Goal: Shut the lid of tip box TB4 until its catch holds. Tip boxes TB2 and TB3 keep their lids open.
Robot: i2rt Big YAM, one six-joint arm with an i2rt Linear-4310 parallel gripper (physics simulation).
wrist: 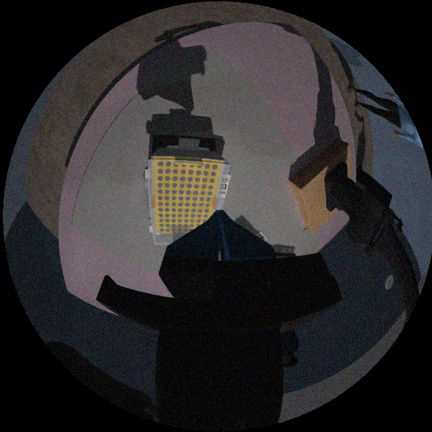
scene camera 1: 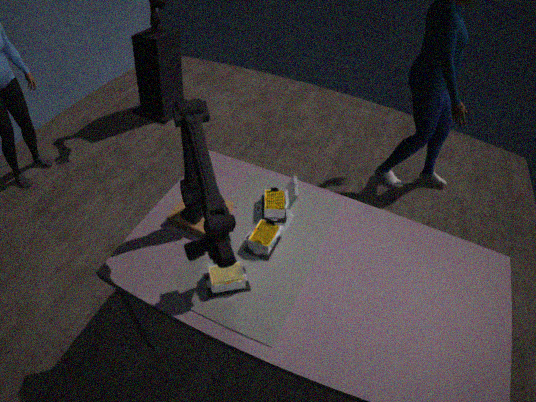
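Tip box TB4, with a yellow rack, stands nearest the gripper; its side label in the wrist view appears to read TB4. Its clear lid looks down over the rack, which appears paler than the others in the scene view. Whether the catch holds cannot be made out. My gripper is shut and empty, its tips low over TB4's edge; contact cannot be told. Two other tip boxes, a middle one and a far one, have open lids; their labels are unreadable, so which is TB2 or TB3 is unclear.
The far box's raised lid stands upright on its right side. The arm's wooden base is left of the boxes in the scene view. A grey mat lies under the boxes on the pinkish table. Two people stand beyond the table.
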